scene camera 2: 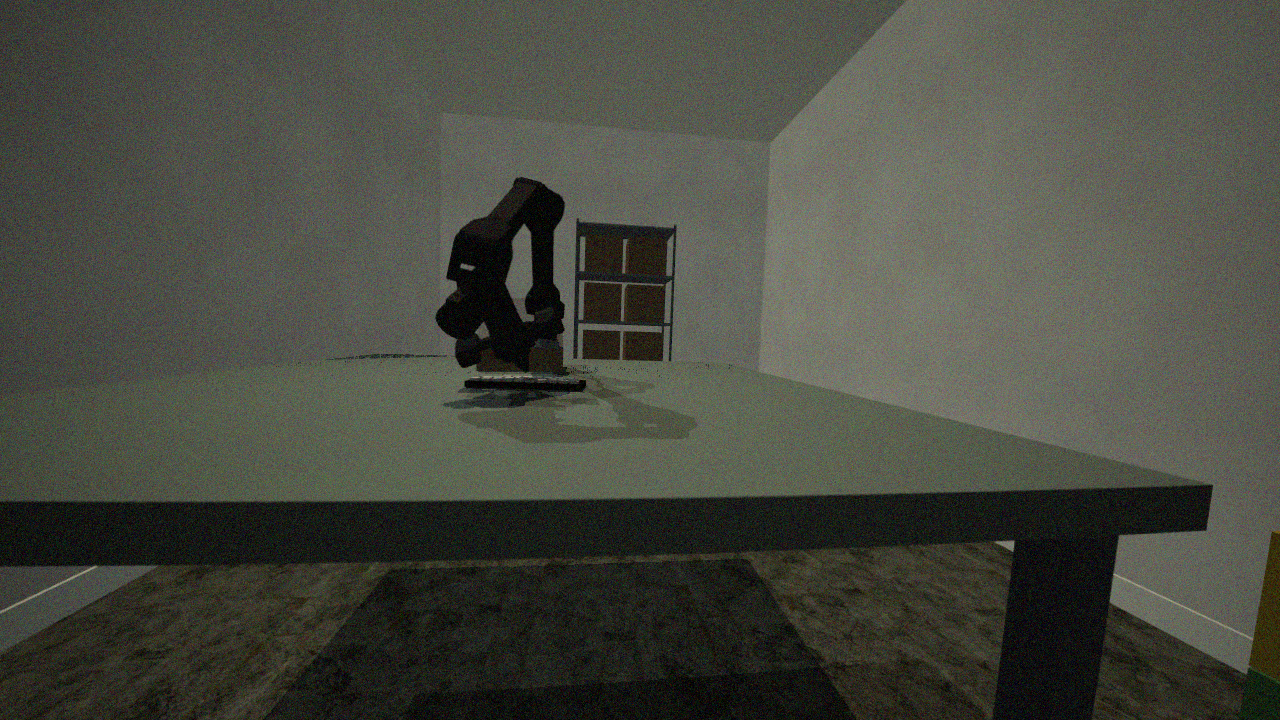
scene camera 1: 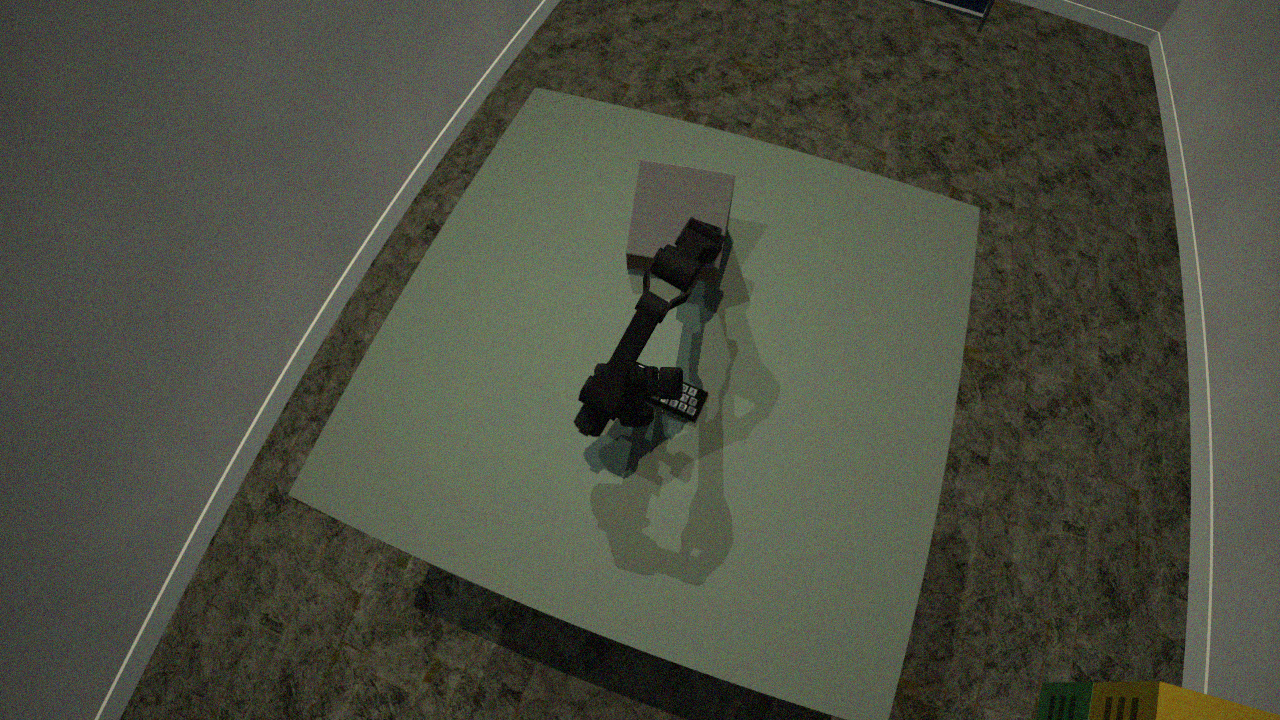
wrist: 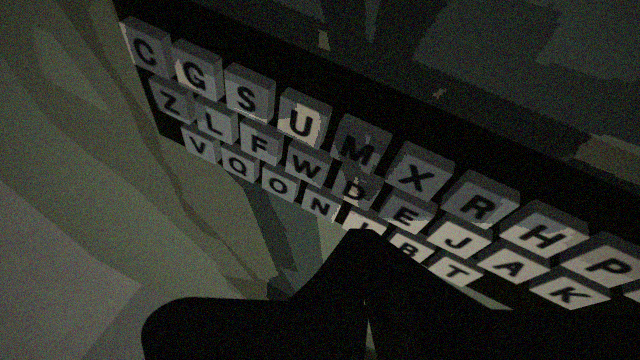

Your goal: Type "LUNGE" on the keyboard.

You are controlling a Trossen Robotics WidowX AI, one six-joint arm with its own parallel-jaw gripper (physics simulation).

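Frame: origin at the arm's base, x down, y back, z left, level; centimetres.
Seen in the pictures: gripper, fingertip midpoint: (scene camera 2: 527, 371) (scene camera 1: 656, 378) (wrist: 359, 240); arm's base, origin of the base link: (scene camera 1: 703, 237).
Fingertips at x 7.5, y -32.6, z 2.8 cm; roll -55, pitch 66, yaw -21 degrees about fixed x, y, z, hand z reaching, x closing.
Pixels of each thing's top centre, then the offset from my fingertips to it. Level surfaces: height alone.
- black keyboard, middle of its top: (wrist: 366, 197) (scene camera 2: 528, 377) (scene camera 1: 656, 385) dx +1.2, dy -1.0, dz +0.4 cm
- L key, middle of its top: (wrist: 213, 123) dx +1.2, dy -1.2, dz +7.0 cm
- U key, middle of its top: (wrist: 299, 124) dx +1.2, dy -3.1, dz +3.4 cm
- N key, middle of its top: (wrist: 319, 206) dx +1.2, dy +1.0, dz +2.0 cm
- G key, middle of its top: (wrist: 194, 75) dx +1.2, dy -3.2, dz +7.4 cm
- E key, middle of its top: (wrist: 404, 216) dx +1.2, dy -0.9, dz -1.1 cm
- table, its level: dx +2.9 cm
The black keyboard (scene camera 1: 687, 399) (scene camera 2: 525, 385) (wrist: 225, 45) lies on the table, partly hidden under the arm in scene camera 1. In the wrist view its pale letter keys run diagonally. The L key (wrist: 216, 123), U key (wrist: 301, 122), N key (wrist: 320, 206), G key (wrist: 194, 75) and E key (wrist: 406, 215) all show. My gripper (scene camera 2: 519, 365) (wrist: 359, 240) is shut and empty. In the wrist view its dark tips cover the lower part of the key between N and B, whose letter is mostly hidden. Whether the tips touch that key is unclear.
The table (scene camera 1: 447, 358) (scene camera 2: 268, 456) carries the arm. A pale block (scene camera 1: 684, 192) stands at the arm's base. A shelf rack (scene camera 2: 576, 291) with brown boxes stands at the far wall. A yellow and green object (scene camera 1: 1199, 704) (scene camera 2: 1263, 617) is beyond the table.
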